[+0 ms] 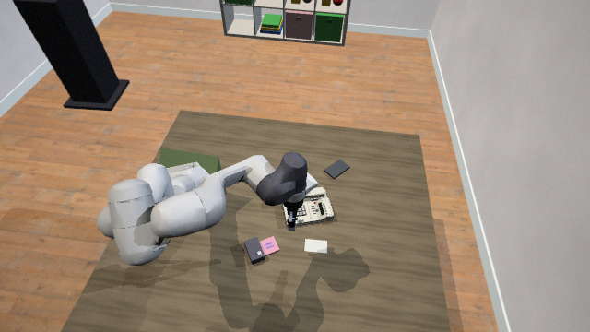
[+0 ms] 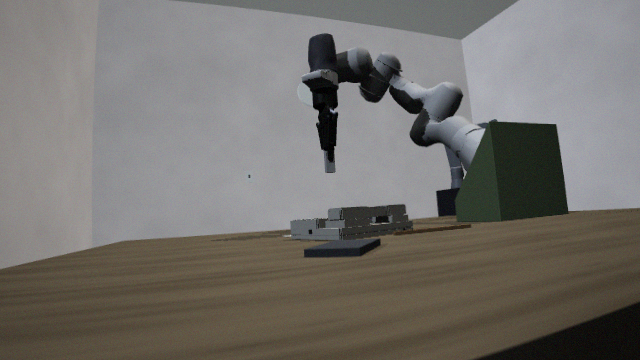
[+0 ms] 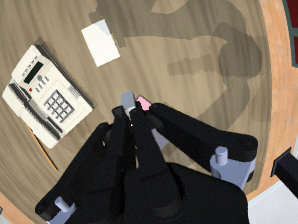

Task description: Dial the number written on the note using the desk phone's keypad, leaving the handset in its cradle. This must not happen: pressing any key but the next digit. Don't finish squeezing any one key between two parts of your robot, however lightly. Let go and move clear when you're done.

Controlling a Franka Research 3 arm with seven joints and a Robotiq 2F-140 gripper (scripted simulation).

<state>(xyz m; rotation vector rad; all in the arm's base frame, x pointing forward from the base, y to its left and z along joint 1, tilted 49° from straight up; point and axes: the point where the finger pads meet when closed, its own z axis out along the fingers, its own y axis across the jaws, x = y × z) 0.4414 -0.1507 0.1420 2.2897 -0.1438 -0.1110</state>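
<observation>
My hand is 4 cm short of the handset, 27 cm to the right of it and 16 cm above it. The rest, counted from my hand: pencil 7 cm behind, 34 cm to the left, 20 cm below; black box 16 cm behind, 3 cm to the right, 19 cm below; white note 11 cm ahead, 2 cm to the left, 20 cm below.
</observation>
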